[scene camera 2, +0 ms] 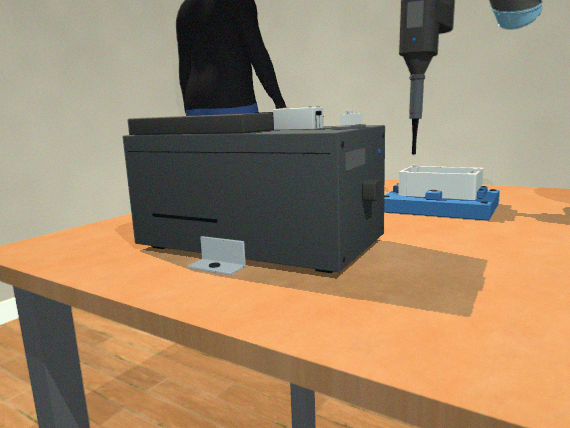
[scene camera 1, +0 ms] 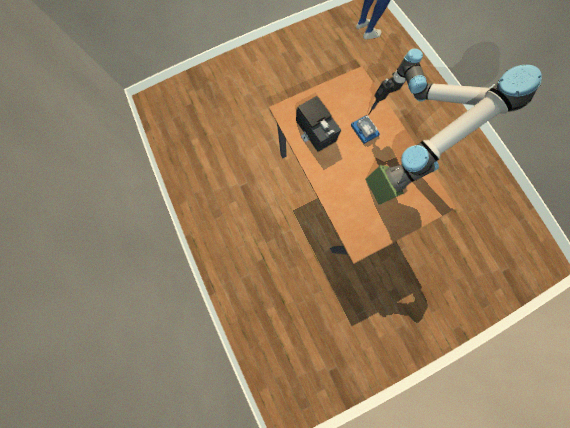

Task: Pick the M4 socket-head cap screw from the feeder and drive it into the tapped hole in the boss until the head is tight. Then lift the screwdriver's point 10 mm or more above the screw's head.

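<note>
The screwdriver [scene camera 1: 369, 114] [scene camera 2: 414, 154] points down, its thin black bit a short gap above the rim of the white open-topped housing [scene camera 1: 367, 126] [scene camera 2: 440, 185]. No screw can be made out at the bit's point. The housing sits in a blue fixture [scene camera 1: 370, 140] [scene camera 2: 435, 207] on the table. Its walls hide the boss, the tapped hole and any screw in it in scene camera 2; they are too small to tell in scene camera 1. The dark feeder [scene camera 1: 317, 122] [scene camera 2: 235, 190] stands beside the fixture, with white parts on top. No screw can be made out there.
The arm [scene camera 1: 462, 125] reaches over the table [scene camera 1: 345, 215] [scene camera 2: 300, 320] from a mount at a green block [scene camera 1: 381, 186]. A small grey bracket [scene camera 1: 305, 136] [scene camera 2: 223, 250] stands at the feeder's side. A person [scene camera 1: 377, 17] [scene camera 2: 217, 55] stands beyond the table.
</note>
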